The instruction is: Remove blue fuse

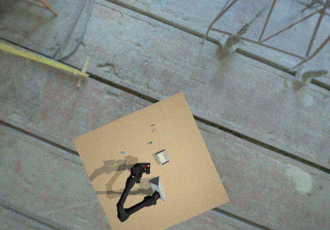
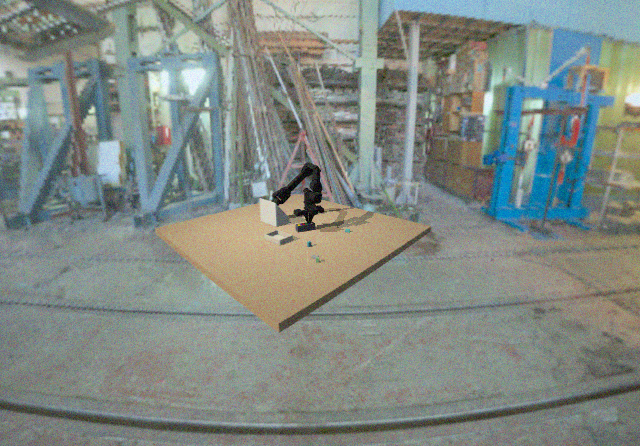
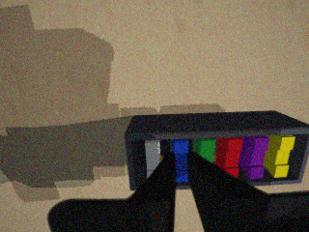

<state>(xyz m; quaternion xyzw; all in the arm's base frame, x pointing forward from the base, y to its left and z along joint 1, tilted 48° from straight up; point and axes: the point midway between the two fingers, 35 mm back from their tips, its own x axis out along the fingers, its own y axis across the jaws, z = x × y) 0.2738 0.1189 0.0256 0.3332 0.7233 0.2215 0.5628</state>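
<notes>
Right now the tray is 240 mm to the right of my gripper tip, 30 mm below it and 20 mm ahead of it. Round my gripper tip: blue fuse (10 mm below).
</notes>
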